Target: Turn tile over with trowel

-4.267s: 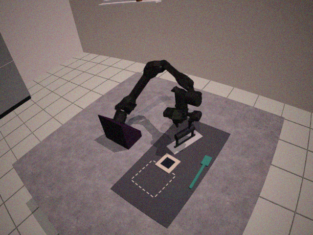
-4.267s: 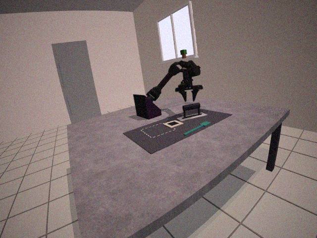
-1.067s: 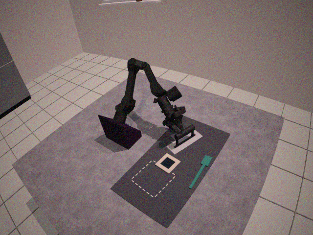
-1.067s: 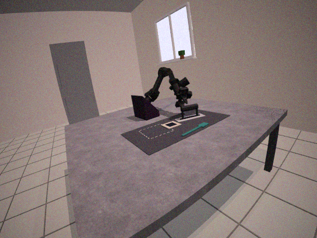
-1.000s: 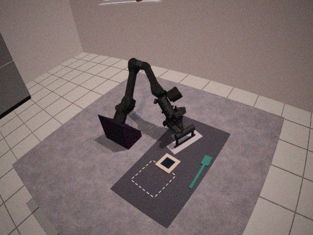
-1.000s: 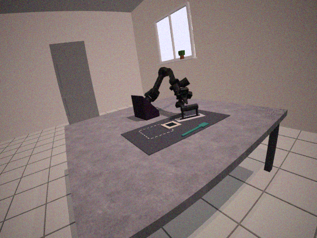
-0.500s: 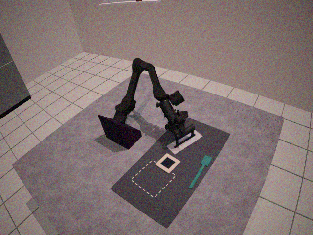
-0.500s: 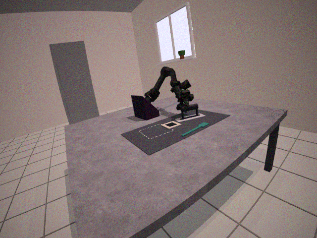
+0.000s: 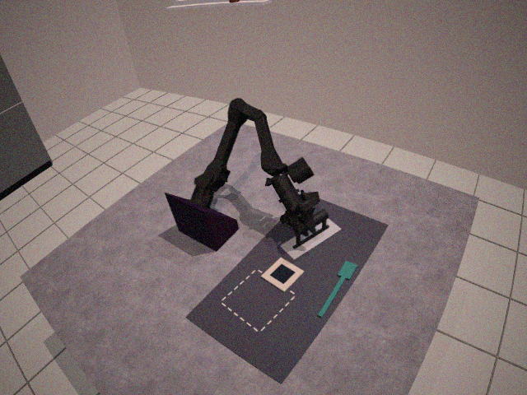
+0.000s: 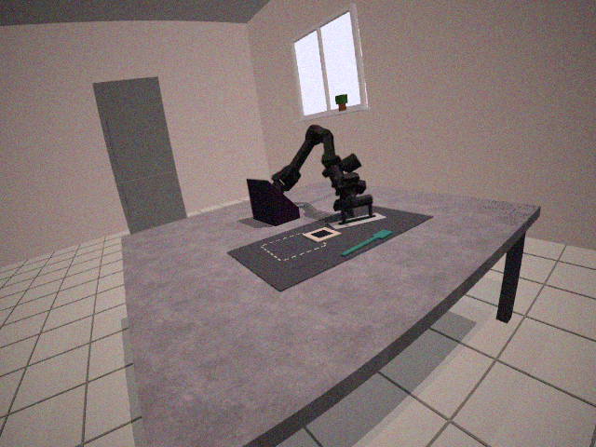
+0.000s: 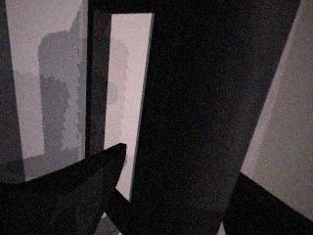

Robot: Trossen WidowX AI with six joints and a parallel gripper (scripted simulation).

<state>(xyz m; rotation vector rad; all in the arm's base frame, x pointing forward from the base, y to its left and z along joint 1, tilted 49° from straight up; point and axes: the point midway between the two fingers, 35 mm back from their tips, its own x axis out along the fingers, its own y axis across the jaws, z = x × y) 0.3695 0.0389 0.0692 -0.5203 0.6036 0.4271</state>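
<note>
Now: gripper tip 11 cm to the left of the dark mat and 7 cm above it. From my gripper tip the other things lie so: teal trowel 14 cm ahead, 10 cm to the right, 4 cm below; then cream tile 15 cm to the right, 4 cm below, 3 cm behind.
</note>
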